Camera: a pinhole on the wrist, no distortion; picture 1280 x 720 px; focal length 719.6 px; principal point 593.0 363.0 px. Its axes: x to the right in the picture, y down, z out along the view. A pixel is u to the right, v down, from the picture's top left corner.
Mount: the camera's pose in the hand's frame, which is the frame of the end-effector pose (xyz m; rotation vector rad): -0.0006 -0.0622 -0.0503 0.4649 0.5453 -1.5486
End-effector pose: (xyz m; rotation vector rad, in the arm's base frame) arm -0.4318 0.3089 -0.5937 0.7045 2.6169 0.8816
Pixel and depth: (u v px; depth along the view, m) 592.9 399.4 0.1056
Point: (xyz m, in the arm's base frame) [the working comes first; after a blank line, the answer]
In the camera's frame: 0.0000 0.0053 0.1056

-0.4696 0.2429 -0.6995
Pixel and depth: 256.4 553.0 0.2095
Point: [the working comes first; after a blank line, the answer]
In the camera's frame: -0.0980 0.0553 0.2095

-0.4559 0.3519 -0.8035
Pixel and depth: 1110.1 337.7 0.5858
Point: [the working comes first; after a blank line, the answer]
In the camera's frame: 0.4210 -0.0206 0.5858

-0.6107 -0.1407 -1.1909
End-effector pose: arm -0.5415 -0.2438 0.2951 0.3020 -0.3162 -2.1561
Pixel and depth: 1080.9 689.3 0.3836
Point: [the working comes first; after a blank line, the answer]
In the camera's frame: 0.2601 0.1739 0.3836

-1.0516 -0.0967 0.1948
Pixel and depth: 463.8 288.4 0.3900
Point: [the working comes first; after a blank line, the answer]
In the camera's frame: -0.0700 -0.0404 0.3900

-0.8113 -0.0572 0.5040
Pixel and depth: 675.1 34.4 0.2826
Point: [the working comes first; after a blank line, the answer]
In the camera's frame: 0.0322 -0.1290 0.2826

-0.7221 0.0159 0.3754
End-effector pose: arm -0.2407 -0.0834 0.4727 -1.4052 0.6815 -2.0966
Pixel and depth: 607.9 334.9 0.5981
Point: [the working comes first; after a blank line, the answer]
In the camera's frame: 0.0124 -0.0234 0.5981

0.0936 0.1854 0.8958
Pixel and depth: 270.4 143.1 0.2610
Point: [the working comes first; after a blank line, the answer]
In the camera's frame: -0.1170 -0.0798 0.2610

-0.0193 0.0229 0.5886
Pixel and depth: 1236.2 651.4 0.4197
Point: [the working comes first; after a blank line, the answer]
In the camera's frame: 0.3751 0.1682 0.4197

-0.3337 0.2571 1.0071
